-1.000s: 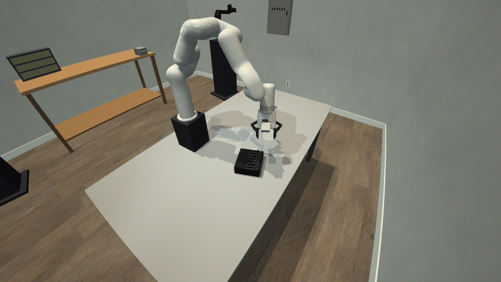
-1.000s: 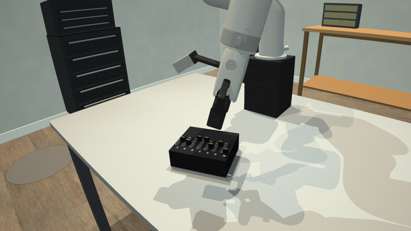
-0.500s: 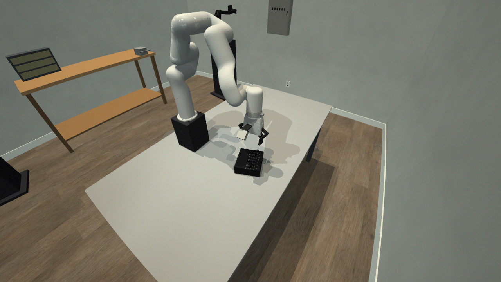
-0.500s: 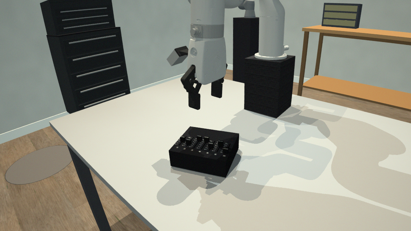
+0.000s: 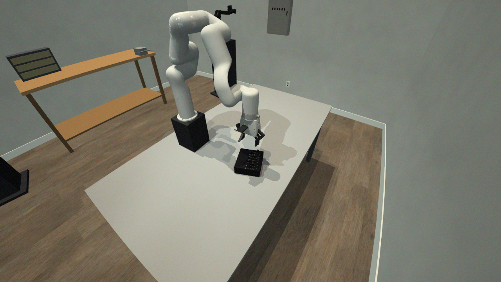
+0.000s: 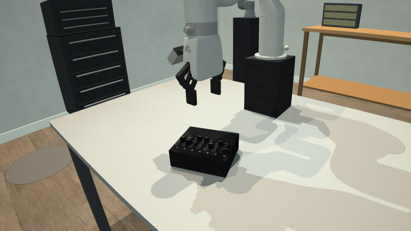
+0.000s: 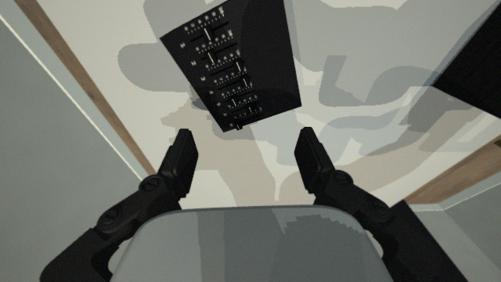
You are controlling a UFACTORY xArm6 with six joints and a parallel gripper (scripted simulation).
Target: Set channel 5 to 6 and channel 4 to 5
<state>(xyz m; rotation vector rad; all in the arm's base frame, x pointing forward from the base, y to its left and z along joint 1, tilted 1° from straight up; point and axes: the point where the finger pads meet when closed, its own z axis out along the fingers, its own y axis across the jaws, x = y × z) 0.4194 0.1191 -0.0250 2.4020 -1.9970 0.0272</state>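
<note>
Now: hand 130 mm above the channel 4 cap. From my hand the other things lie so: channel 5 fader cap 10 mm ahead, 30 mm to the left, 130 mm below; then channel 3 fader cap 10 mm ahead, 20 mm to the right, 130 mm below; then channel 6 fader cap 20 mm behind, 40 mm to the left, 130 mm below.
</note>
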